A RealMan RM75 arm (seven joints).
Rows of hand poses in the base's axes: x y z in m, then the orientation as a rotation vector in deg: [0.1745 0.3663 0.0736 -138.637 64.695 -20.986]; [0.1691 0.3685 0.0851 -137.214 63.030 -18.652]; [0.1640 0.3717 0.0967 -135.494 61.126 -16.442]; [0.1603 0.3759 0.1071 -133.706 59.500 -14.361]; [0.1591 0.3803 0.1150 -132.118 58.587 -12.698]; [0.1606 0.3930 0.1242 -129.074 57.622 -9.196]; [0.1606 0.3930 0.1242 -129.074 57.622 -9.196]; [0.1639 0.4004 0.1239 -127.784 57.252 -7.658]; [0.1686 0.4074 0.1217 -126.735 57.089 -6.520]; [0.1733 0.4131 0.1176 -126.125 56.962 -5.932]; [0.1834 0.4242 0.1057 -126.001 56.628 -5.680]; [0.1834 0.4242 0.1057 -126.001 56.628 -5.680]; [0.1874 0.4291 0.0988 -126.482 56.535 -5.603]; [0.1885 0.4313 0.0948 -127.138 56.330 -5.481]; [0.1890 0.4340 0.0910 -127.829 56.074 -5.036]
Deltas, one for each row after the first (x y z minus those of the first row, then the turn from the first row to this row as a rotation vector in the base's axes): [-0.0054 0.0022 0.0115 2.479 0.287 1.278]; [-0.0105 0.0054 0.0231 5.196 0.343 2.659]; [-0.0142 0.0096 0.0335 7.850 0.412 3.828]; [-0.0154 0.0140 0.0414 10.021 0.542 4.468]; [-0.0139 0.0267 0.0506 14.125 1.292 5.194]; [-0.0139 0.0267 0.0506 14.125 1.292 5.194]; [-0.0106 0.0341 0.0503 15.869 1.683 5.482]; [-0.0059 0.0411 0.0481 17.215 1.980 5.596]; [-0.0012 0.0468 0.0440 17.977 2.099 5.671]; [0.0089 0.0579 0.0321 18.243 2.120 5.936]; [0.0089 0.0579 0.0321 18.243 2.120 5.936]; [0.0129 0.0628 0.0252 17.873 2.328 6.115]; [0.0140 0.0650 0.0212 17.391 2.601 6.416]; [0.0145 0.0677 0.0174 16.999 3.088 6.818]
